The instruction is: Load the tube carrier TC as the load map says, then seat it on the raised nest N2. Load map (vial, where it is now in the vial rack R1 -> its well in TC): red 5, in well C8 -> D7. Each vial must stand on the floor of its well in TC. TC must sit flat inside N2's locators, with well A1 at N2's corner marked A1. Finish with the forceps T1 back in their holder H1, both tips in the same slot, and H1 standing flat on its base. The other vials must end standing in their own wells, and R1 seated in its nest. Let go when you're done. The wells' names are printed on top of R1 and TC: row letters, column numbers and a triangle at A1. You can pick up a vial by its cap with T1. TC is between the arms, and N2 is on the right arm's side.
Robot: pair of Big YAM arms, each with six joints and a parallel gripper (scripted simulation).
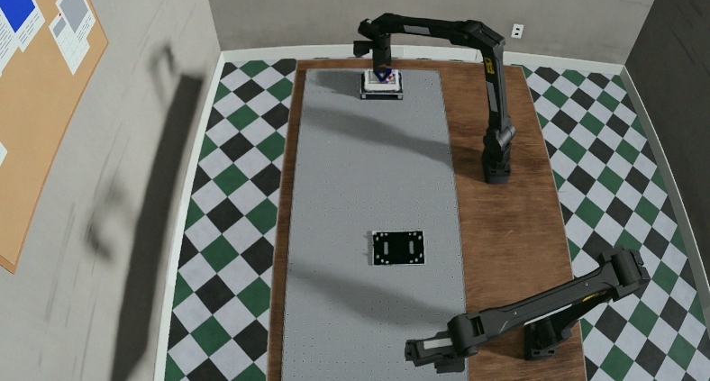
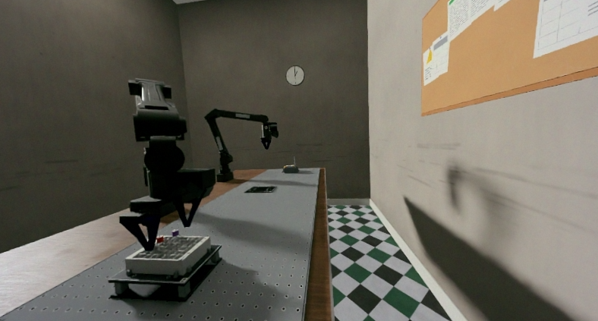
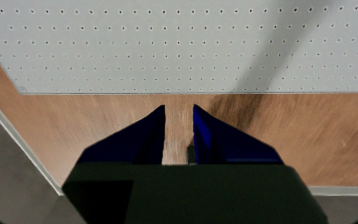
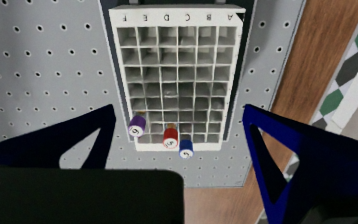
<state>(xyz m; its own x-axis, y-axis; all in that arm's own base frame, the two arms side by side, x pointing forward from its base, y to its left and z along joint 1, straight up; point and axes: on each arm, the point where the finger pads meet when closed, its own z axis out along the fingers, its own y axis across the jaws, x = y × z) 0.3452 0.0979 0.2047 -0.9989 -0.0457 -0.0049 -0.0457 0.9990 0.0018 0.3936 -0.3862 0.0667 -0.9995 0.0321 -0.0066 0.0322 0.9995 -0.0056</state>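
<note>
Now: right hand 50 mm above the white well rack. From my right hand the other things lie so: black raised nest 60 mm below.
</note>
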